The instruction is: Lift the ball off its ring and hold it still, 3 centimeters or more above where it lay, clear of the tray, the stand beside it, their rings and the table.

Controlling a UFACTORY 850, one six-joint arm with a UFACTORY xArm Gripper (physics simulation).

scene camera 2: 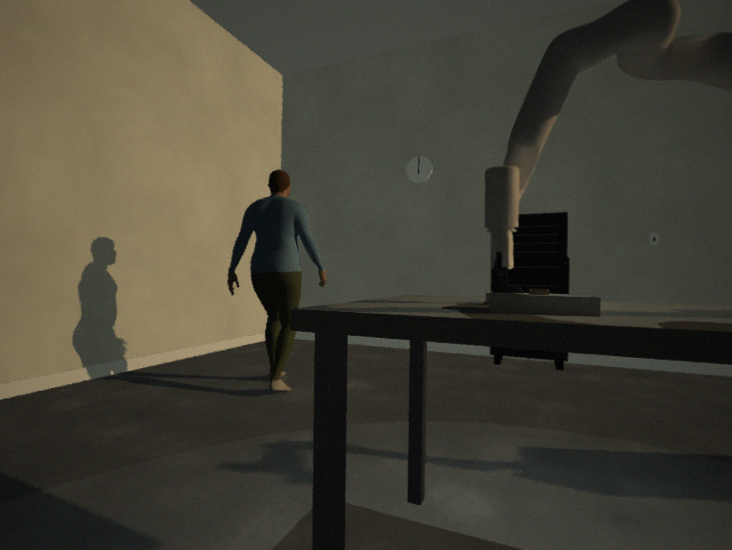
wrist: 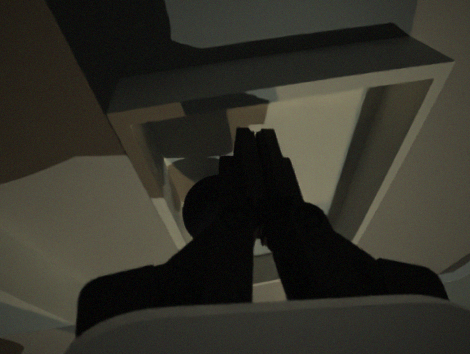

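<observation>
The dark ball (wrist: 199, 207) sits low in the light, shallow tray (wrist: 350, 81) (scene camera 2: 544, 305), partly covered by the gripper's left finger in the wrist view. In the scene view I cannot tell the ball from the dark shapes behind it. My gripper (wrist: 249, 152) (scene camera 2: 501, 288) is shut with its fingertips together and nothing between them. It points down at the left part of the tray, and the ball is beside and behind its fingers, not between them. The ball's ring is hidden in the wrist view. The stand cannot be made out clearly.
A small tan piece (scene camera 2: 539, 291) shows just above the tray's rim. The tray rests on the table (scene camera 2: 473, 325), whose left edge is left of the arm. A black slatted object (scene camera 2: 541, 251) stands behind the table. A person (scene camera 2: 278, 236) is on the floor, left of the table.
</observation>
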